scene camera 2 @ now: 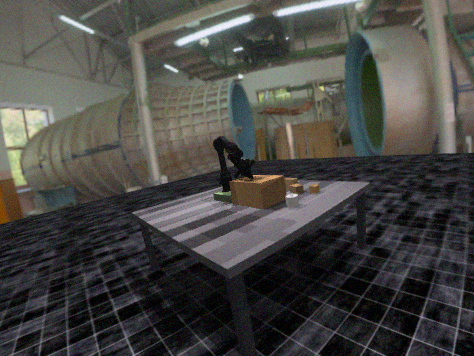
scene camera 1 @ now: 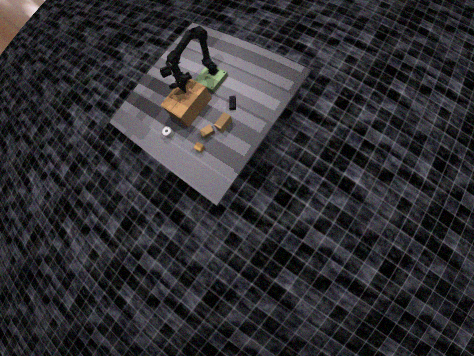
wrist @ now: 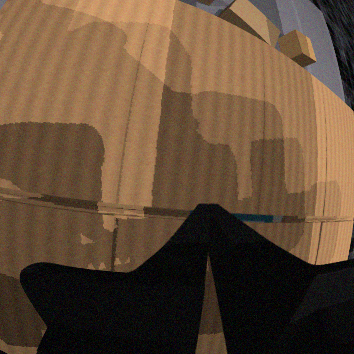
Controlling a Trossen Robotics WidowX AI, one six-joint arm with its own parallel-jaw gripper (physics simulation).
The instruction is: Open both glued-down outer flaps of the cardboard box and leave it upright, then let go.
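Seen in the pictures: gripper, between the fingertips: [scene camera 2: 252, 178] [scene camera 1: 185, 92] [wrist: 206, 212]; arm's base, origin of its link: [scene camera 2: 227, 190] [scene camera 1: 213, 71].
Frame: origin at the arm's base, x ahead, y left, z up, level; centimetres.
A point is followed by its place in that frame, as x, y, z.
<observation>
The cardboard box [scene camera 1: 197, 109] {34.8, 11.8, 0.6} [scene camera 2: 257, 194] {46.1, -10.1, 3.5} [wrist: 215, 117] {31.2, 5.3, 10.2} stands upright on the table. Its two outer flaps look down and closed, meeting at a narrow seam that crosses the wrist view. A small blue strip [wrist: 255, 218] {35.7, 0.7, 8.7} shows in this seam, right of the fingertips. My gripper [scene camera 1: 185, 91] {31.2, 1.0, 10.3} [scene camera 2: 251, 178] {31.2, 1.0, 10.3} [wrist: 206, 212] {31.2, 1.0, 10.3} is shut with nothing between its fingers. It points down at the box top, with its tips over or at the seam; whether they touch the cardboard is unclear. The fingers hide part of the near flap.
A white roll [scene camera 1: 166, 131] {62.3, 0.9, -0.6} [scene camera 2: 292, 200] {64.4, -0.8, -1.0} stands beside the box. Small cardboard blocks [scene camera 1: 223, 122] [scene camera 2: 314, 188] {59.4, 28.9, -1.7} [wrist: 298, 47] {55.3, 29.5, -0.7} lie on the table [scene camera 1: 215, 187] {73.9, 58.7, -5.2} [scene camera 2: 225, 257] {79.2, -58.5, -5.2} beyond another side. A black object [scene camera 1: 232, 103] {15.7, 30.9, -1.8} lies farther off. The green base plate [scene camera 1: 216, 80] {6.0, 7.8, 0.1} [scene camera 2: 221, 196] {6.0, -9.7, -1.5} is close to the box.
</observation>
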